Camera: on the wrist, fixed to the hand. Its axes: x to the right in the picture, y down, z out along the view.
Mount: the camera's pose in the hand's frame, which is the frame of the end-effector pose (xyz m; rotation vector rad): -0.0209 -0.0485 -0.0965 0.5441 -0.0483 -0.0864
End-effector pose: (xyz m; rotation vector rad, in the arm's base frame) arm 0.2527 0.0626 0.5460 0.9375 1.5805 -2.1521
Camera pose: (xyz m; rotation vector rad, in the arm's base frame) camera 0.2702 0.1664 0.5781 0.9639 1.0378 -2.7085
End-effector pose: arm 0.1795 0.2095 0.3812 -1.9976 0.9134 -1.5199
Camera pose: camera 0.0943 0.2603 0.4288 -1.6777 0.3402 -1.5511
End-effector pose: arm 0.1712 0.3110 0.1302 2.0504 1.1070 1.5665
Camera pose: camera 0.0621 0.3084 0.1167 -2.3044 -1.7224 -1.2578
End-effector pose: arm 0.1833 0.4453 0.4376 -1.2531 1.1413 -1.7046
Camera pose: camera 0.0938 0.5038 0.4632 -0.9984 0.5392 -1.8685
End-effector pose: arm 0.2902 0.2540 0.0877 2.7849 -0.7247 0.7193
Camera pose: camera 0.2589 0.3318 0.1589 -2.6803 0.3750 -0.7753
